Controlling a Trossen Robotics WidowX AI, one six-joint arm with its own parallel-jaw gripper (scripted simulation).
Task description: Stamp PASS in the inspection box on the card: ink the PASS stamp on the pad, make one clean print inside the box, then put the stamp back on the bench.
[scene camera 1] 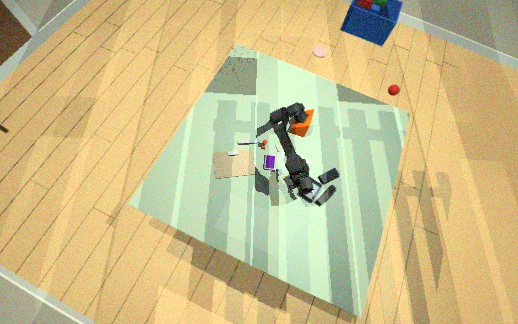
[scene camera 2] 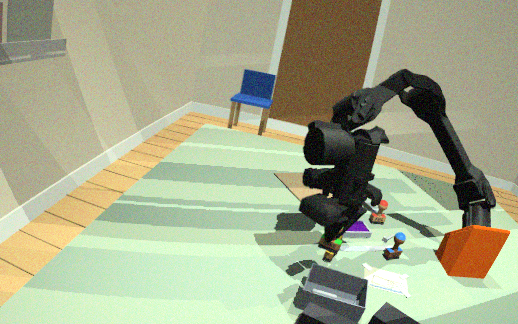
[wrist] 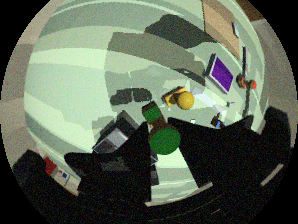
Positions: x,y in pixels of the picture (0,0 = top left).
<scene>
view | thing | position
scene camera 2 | my gripper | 331,239
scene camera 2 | white card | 383,280
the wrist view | my gripper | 157,123
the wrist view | green-knobbed stamp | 164,138
</scene>
